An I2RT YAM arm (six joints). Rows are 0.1 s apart.
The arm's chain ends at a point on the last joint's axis. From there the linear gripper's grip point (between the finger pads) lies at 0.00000 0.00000 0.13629 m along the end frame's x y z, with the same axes.
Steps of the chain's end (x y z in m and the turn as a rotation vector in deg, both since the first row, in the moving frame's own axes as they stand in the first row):
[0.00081, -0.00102, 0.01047, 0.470, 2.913, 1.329]
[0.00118, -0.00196, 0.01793, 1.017, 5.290, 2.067]
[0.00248, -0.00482, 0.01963, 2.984, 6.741, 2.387]
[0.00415, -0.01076, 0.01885, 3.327, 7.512, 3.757]
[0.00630, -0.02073, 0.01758, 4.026, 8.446, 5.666]
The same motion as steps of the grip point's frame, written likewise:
[0.00775, -0.00206, 0.01029, 0.470, 2.913, 1.329]
[0.01379, -0.00415, 0.01733, 1.017, 5.290, 2.067]
[0.01861, -0.01156, 0.01850, 2.984, 6.741, 2.387]
[0.02220, -0.01806, 0.01745, 3.327, 7.512, 3.757]
[0.02674, -0.02926, 0.01577, 4.026, 8.446, 5.666]

